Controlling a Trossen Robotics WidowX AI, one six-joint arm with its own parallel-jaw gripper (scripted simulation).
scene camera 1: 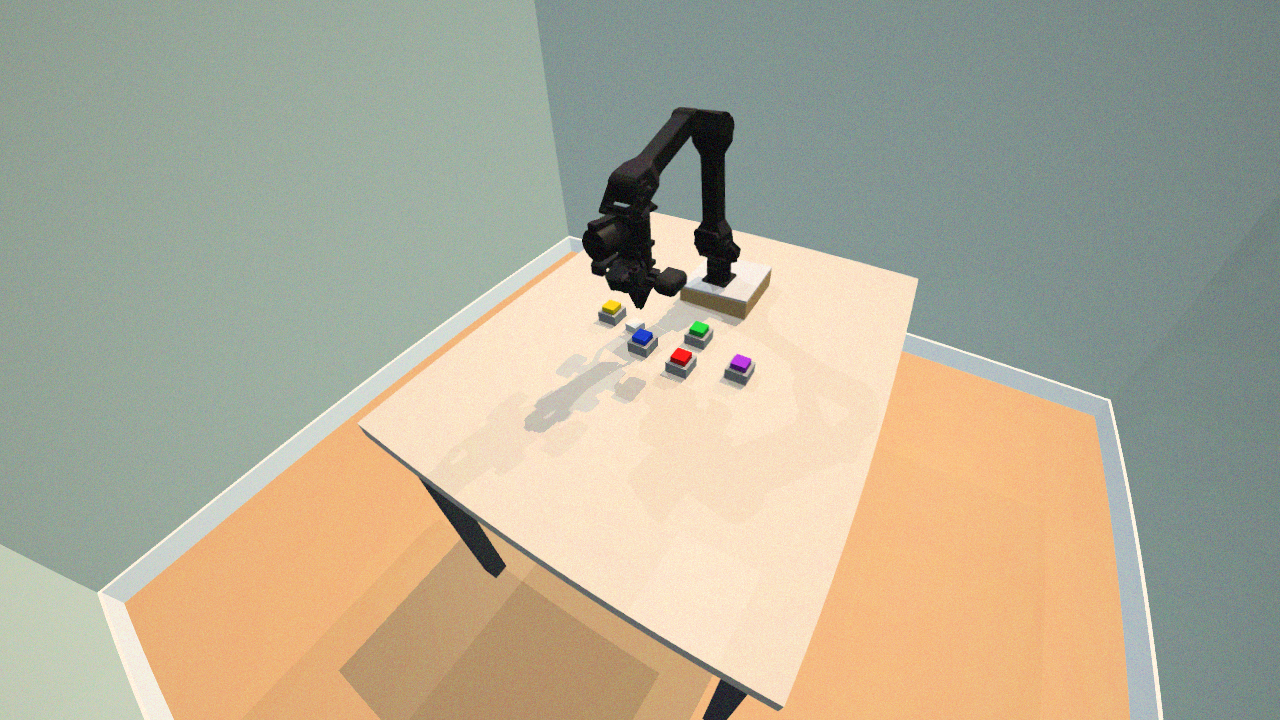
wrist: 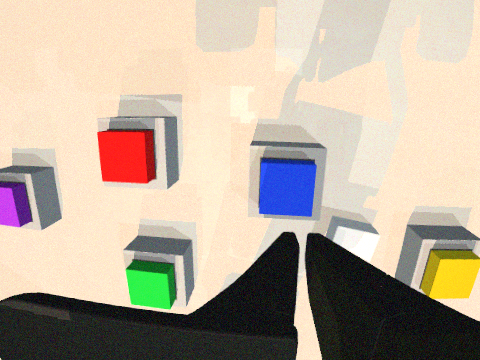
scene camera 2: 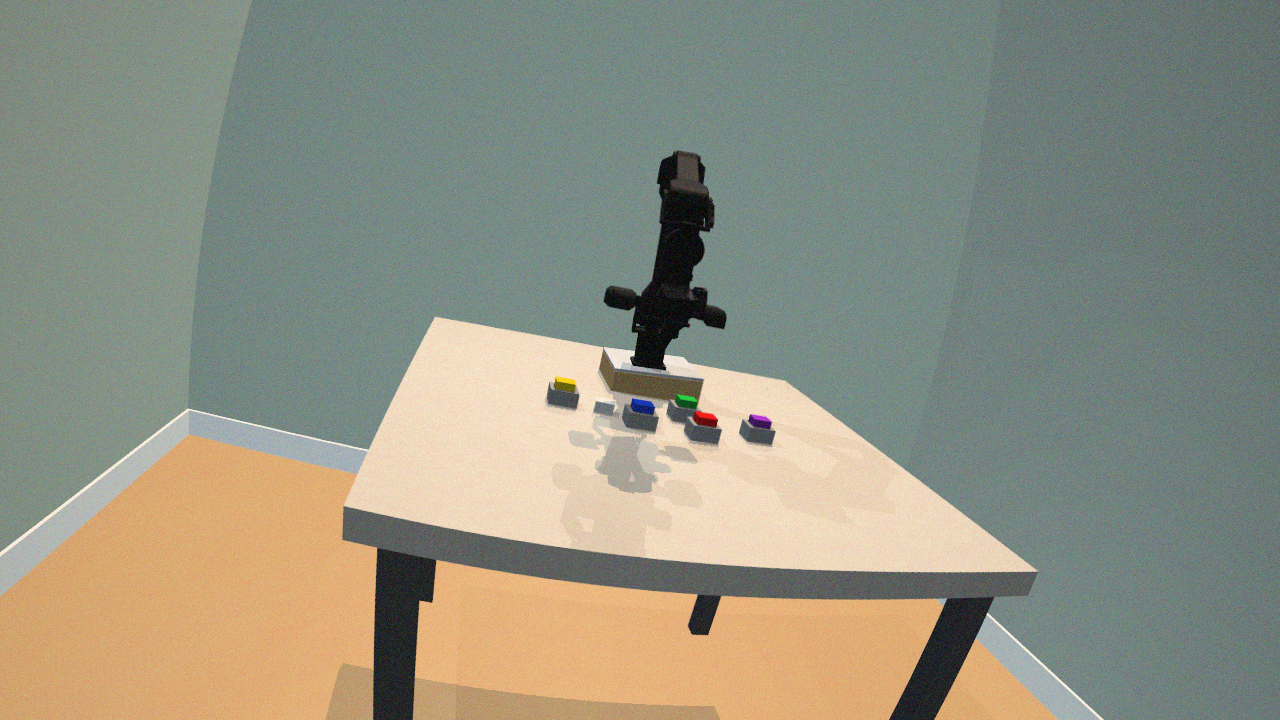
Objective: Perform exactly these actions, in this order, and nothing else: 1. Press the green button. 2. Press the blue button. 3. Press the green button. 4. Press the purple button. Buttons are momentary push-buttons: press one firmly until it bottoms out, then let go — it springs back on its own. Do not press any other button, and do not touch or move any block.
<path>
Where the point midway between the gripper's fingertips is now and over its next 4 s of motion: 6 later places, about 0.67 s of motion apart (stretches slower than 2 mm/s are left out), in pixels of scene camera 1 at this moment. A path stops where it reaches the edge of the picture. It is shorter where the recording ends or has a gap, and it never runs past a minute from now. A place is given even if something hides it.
My gripper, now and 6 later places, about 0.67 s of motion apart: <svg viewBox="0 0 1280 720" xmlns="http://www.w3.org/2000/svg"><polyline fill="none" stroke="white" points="640,308 697,296 699,319 699,328 700,316 717,307 743,344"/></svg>
</path>
